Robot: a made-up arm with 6 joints.
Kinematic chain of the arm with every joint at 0, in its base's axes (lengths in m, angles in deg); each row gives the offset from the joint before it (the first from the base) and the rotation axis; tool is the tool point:
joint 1: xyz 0 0 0.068 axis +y
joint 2: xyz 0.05 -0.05 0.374 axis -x
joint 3: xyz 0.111 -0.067 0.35 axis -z
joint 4: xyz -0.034 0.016 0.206 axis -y
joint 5: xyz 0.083 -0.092 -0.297 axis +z
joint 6: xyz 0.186 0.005 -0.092 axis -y
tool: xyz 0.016 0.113 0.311
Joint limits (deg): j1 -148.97..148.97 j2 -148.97..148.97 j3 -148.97..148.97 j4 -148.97..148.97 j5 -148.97..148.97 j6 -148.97..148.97
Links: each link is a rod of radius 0.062 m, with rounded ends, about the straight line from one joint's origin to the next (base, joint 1, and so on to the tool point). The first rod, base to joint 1, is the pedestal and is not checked.
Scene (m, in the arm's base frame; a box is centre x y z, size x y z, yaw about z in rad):
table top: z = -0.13
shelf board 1: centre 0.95 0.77 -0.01 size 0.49 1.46 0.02 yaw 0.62
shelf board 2: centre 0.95 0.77 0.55 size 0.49 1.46 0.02 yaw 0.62
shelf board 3: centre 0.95 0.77 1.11 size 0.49 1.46 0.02 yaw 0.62
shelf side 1: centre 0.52 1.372 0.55 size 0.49 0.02 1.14 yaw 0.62
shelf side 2: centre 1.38 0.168 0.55 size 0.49 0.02 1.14 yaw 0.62
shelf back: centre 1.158 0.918 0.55 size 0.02 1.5 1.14 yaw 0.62
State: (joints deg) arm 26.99 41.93 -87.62 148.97 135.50 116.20
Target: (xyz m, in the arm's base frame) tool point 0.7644 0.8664 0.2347
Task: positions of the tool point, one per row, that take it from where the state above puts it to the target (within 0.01 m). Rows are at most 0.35 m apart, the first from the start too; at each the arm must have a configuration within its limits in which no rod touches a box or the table.
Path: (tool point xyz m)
1: 0.7442 0.6459 0.8502
2: 0.6356 0.5669 0.8479
3: 0.5177 0.4740 0.8498
4: 0.5457 0.6165 0.5502
5: 0.4524 0.6436 0.2347
6: 0.5374 0.7399 0.2280
7: 0.6428 0.8167 0.2303
8: 0.7645 0.8664 0.2348

